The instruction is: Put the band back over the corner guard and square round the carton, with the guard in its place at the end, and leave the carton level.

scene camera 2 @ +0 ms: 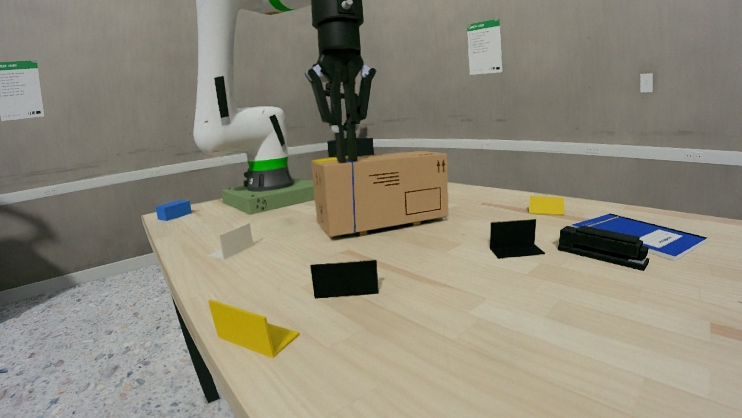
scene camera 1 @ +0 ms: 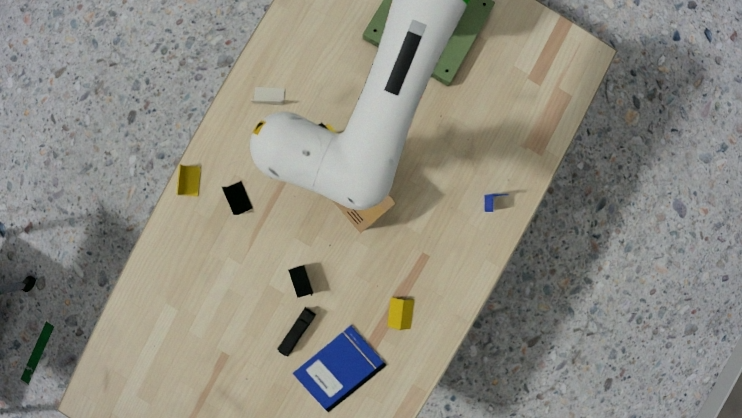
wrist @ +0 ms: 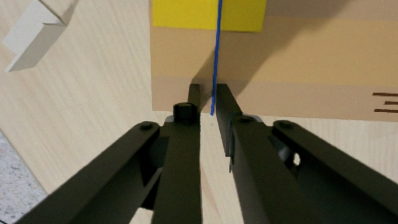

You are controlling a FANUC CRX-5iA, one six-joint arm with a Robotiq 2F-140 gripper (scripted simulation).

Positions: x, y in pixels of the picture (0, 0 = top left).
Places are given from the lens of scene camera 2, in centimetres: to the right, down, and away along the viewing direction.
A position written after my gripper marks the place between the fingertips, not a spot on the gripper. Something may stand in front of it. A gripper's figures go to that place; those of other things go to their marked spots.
my gripper (scene camera 2: 347, 161): -4, -9, 62
brown carton (scene camera 2: 400, 188): 6, -4, 65
yellow corner guard (scene camera 2: 249, 330): -12, 12, 30
The marked spots on the yellow corner guard and the brown carton are 42 cm apart.
